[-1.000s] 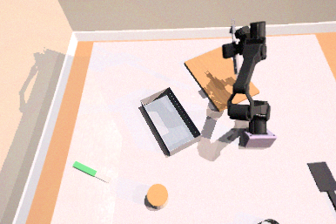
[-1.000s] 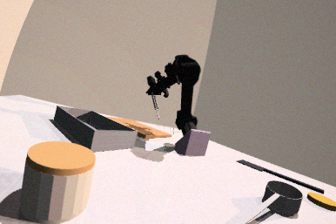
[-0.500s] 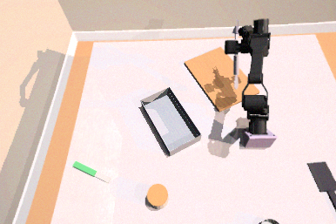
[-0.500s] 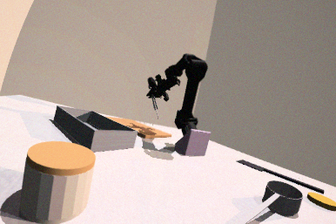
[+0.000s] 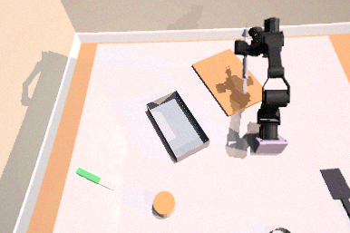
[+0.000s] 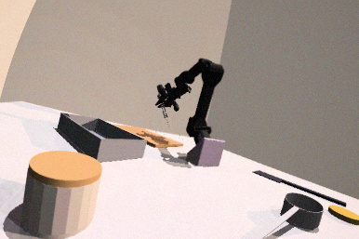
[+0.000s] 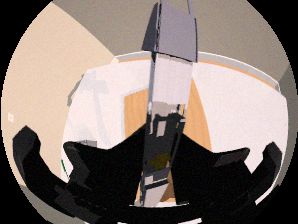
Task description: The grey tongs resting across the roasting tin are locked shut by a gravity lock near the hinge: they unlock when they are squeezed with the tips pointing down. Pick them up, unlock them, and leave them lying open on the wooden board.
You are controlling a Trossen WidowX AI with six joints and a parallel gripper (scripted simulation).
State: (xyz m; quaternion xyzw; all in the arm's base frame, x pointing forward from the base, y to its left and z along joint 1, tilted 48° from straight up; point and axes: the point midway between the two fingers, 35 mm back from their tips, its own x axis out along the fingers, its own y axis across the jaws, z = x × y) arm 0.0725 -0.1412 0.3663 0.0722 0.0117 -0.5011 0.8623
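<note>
The wooden board lies 3 cm ahead of my gripper tip, 3 cm to the left of it and 17 cm below it. Round my gripper tip: green-handled tool 62 cm ahead, 54 cm to the left, 17 cm below; black knife 34 cm behind, 63 cm to the left, 18 cm below; roasting tin 30 cm ahead, 30 cm to the left, 15 cm below.
</note>
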